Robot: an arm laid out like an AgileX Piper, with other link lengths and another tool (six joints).
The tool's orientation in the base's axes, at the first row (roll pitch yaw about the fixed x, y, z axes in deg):
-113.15 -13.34 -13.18
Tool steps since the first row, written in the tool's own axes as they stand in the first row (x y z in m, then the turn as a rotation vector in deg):
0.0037 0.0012 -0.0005 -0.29 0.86 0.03
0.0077 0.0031 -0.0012 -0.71 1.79 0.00
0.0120 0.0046 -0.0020 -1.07 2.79 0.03
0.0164 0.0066 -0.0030 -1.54 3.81 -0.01
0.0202 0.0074 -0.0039 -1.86 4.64 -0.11
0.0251 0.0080 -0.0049 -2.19 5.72 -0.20
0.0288 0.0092 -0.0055 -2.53 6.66 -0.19
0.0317 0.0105 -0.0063 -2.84 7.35 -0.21
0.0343 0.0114 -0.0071 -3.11 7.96 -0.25
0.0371 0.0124 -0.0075 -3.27 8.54 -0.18
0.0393 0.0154 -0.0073 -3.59 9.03 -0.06
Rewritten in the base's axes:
0.0035 -0.0018 0.0000 -0.17 -0.28 -0.85
0.0073 -0.0041 -0.0005 -0.46 -0.61 -1.77
0.0113 -0.0064 -0.0006 -0.68 -0.94 -2.75
0.0154 -0.0091 -0.0010 -1.02 -1.31 -3.76
0.0188 -0.0111 -0.0005 -1.25 -1.68 -4.54
0.0233 -0.0133 0.0005 -1.47 -2.16 -5.55
0.0267 -0.0152 0.0005 -1.67 -2.48 -6.47
0.0294 -0.0171 0.0003 -1.89 -2.72 -7.15
0.0317 -0.0187 0.0004 -2.09 -2.96 -7.74
0.0344 -0.0201 0.0003 -2.15 -3.11 -8.33
0.0369 -0.0217 -0.0019 -2.36 -3.15 -8.88

